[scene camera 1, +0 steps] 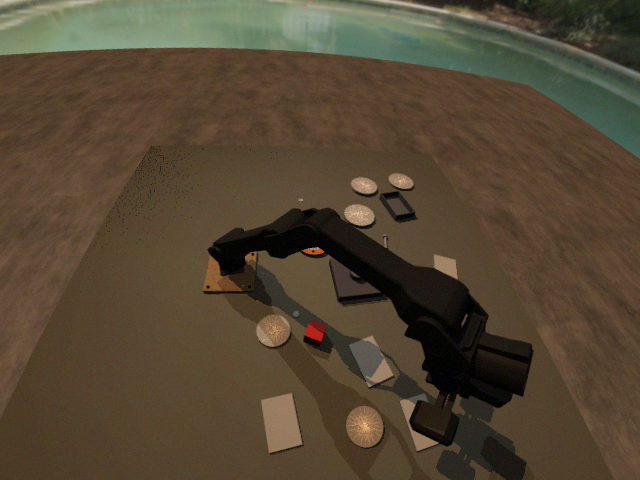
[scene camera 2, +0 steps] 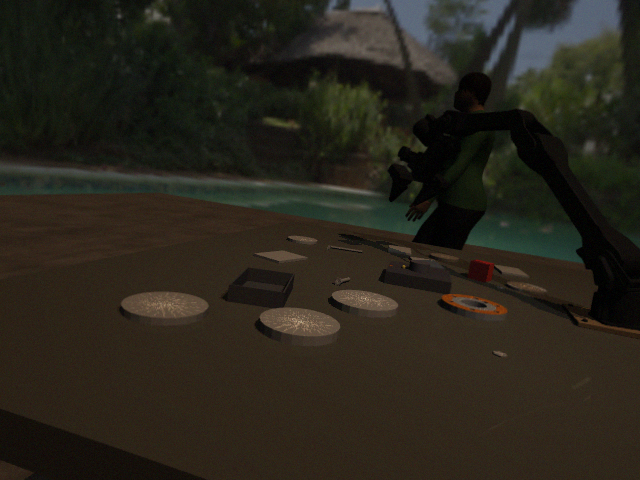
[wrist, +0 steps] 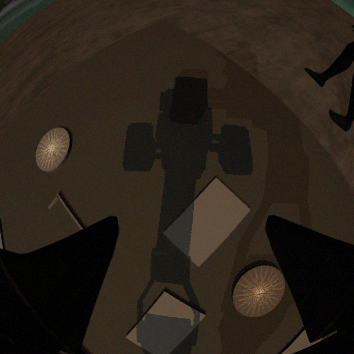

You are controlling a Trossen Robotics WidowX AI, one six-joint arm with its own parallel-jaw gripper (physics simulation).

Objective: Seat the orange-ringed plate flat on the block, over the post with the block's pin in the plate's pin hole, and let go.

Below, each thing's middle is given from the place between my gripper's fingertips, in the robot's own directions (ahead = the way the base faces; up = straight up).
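I see the dark block (scene camera 2: 437,280), and it is 120 mm below my hand, 360 mm to the left of it and 40 mm behind it. The dark tray (scene camera 2: 259,287) is also 120 mm below my hand, but 620 mm to the left of it and 220 mm ahead of it. As for the orange-ringed plate (scene camera 2: 472,307), it is 130 mm below my hand, 120 mm behind it and 510 mm to the left of it.
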